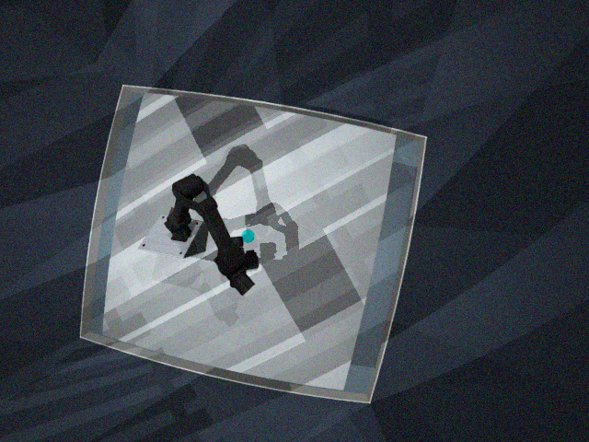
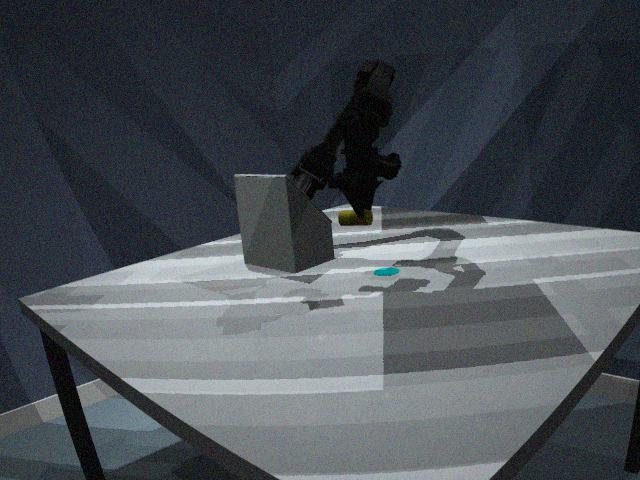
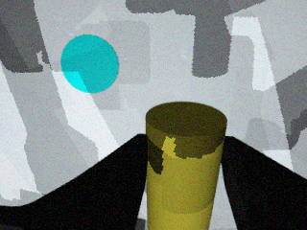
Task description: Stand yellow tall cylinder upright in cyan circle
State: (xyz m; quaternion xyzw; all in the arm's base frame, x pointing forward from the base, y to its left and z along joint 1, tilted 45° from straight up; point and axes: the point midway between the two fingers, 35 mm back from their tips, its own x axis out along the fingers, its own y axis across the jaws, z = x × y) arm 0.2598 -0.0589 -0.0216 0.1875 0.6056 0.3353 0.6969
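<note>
Right now my gripper tip is 1 cm past the cyan circle, 8 cm to the right of it and 15 cm above it. From my gripper tip the other things lie so: yellow tall cylinder: 2 cm behind, 1 cm to the right.
</note>
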